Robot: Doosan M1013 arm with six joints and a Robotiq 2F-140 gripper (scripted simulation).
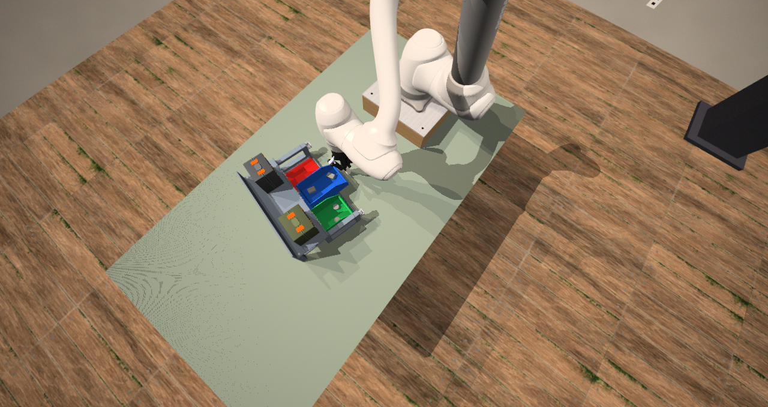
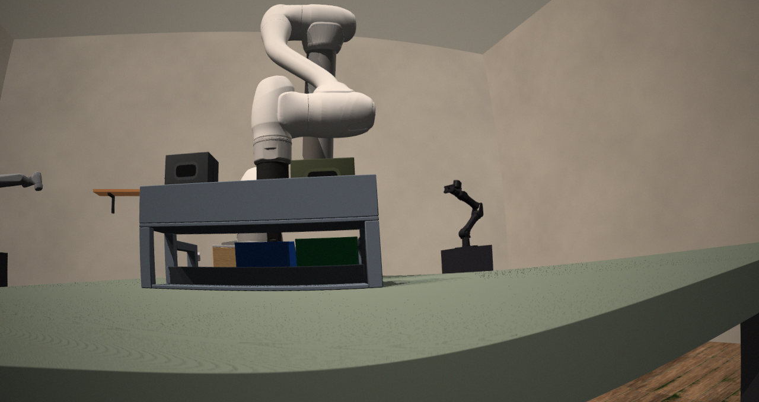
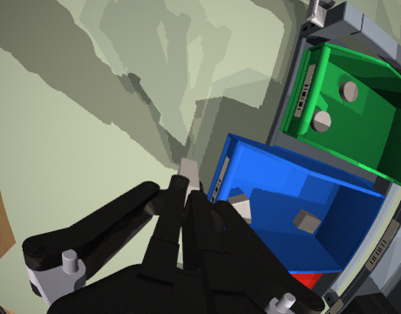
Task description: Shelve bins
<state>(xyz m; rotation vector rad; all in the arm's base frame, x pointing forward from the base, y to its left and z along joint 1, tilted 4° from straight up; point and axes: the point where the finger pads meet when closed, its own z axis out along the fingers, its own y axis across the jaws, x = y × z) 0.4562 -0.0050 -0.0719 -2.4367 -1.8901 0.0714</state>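
The blue bin is 110 mm ahead of my hand and 30 mm to the right of it. Also, from my hand: black box 230 mm ahead, 180 mm to the right, 110 mm above; then olive box 290 mm ahead, 100 mm above, 50 mm to the left; then green bin 200 mm ahead, 70 mm to the left, 10 mm below.
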